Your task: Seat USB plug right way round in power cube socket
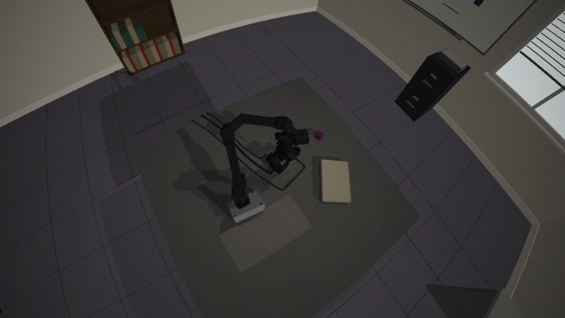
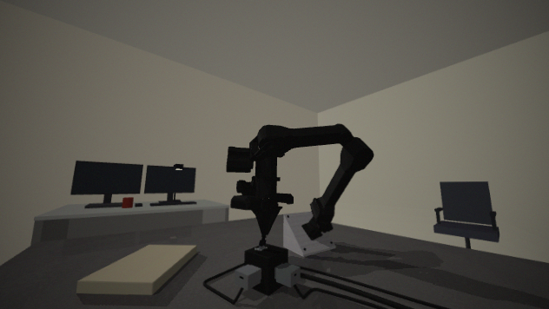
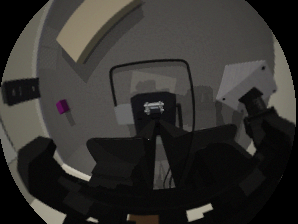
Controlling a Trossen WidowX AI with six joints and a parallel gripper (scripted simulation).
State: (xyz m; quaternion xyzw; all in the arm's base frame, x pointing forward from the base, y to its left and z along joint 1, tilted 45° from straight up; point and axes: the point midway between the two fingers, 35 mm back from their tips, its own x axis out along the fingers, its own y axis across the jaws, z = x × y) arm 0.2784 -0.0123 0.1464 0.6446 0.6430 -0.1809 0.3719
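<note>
The dark USB plug is 1 cm to the right of my gripper tip and 1 cm below it. The rest, counted from my gripper tip: beige slab: 24 cm to the right, 22 cm ahead, 10 cm below; then purple block: 33 cm ahead, 10 cm below, 5 cm to the left.
</note>
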